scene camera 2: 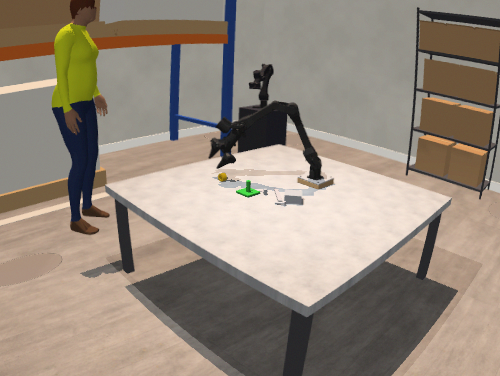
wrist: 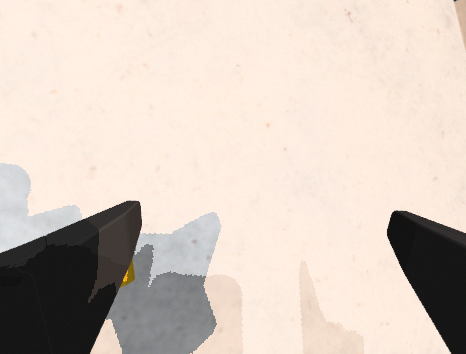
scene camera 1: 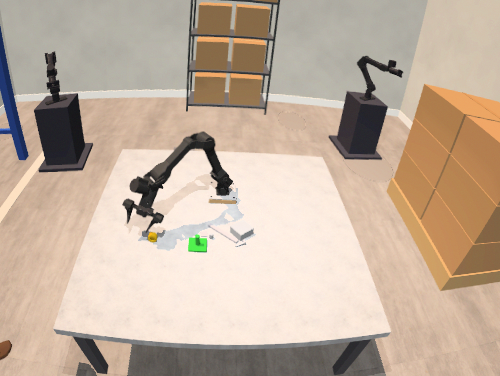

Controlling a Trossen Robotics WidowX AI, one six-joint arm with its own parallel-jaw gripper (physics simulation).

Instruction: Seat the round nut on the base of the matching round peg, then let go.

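Note:
The yellow nut (scene camera 1: 152, 237) (scene camera 2: 222, 177) rests on the table, apart from the peg, and seems to stand on its edge. In the wrist view a sliver of the nut (wrist: 129, 275) shows beside the left finger, which hides the rest. The green round peg (scene camera 1: 197, 239) (scene camera 2: 248, 185) stands upright on its square green base (scene camera 1: 198, 247) (scene camera 2: 248, 192), with nothing around it. My gripper (scene camera 1: 138, 227) (scene camera 2: 214, 162) (wrist: 265, 217) is open and empty. It hangs above the table near the nut, whose place is off to one finger's side rather than midway between the fingertips.
A grey block (scene camera 1: 242, 232) (scene camera 2: 293, 198) lies on the table beyond the peg from the nut. A thin rod (scene camera 1: 223, 234) and a small grey piece (scene camera 1: 211, 236) (scene camera 2: 265, 192) lie between the block and the peg. The arm's base (scene camera 1: 223, 201) (scene camera 2: 315, 183) stands farther back.

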